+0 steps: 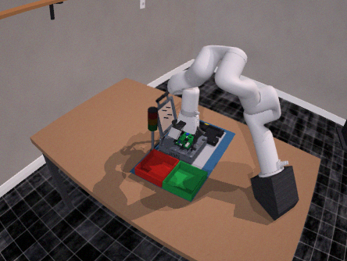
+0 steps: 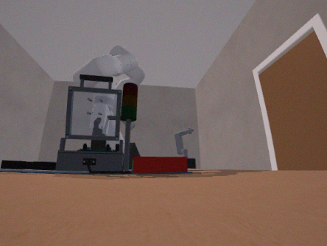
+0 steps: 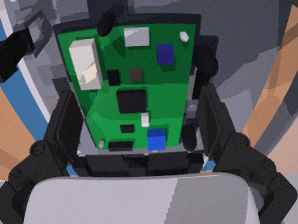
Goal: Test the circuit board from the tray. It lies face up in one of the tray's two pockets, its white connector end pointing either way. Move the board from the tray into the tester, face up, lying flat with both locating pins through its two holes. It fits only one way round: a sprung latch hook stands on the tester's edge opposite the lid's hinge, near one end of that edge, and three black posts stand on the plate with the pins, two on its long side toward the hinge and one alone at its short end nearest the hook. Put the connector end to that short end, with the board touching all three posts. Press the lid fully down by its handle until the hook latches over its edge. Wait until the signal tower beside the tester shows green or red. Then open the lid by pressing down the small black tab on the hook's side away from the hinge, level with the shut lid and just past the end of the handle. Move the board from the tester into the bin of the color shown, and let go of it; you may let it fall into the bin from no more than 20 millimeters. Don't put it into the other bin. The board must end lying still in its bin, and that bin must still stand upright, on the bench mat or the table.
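Now: hand right at the green circuit board. Also, from my hand: tester lid: 120 mm ahead, 100 mm above, 30 mm to the right; then black latch block: 70 mm to the left, 50 mm behind, 10 mm above; then tester plate: 10 mm to the left, 10 mm below.
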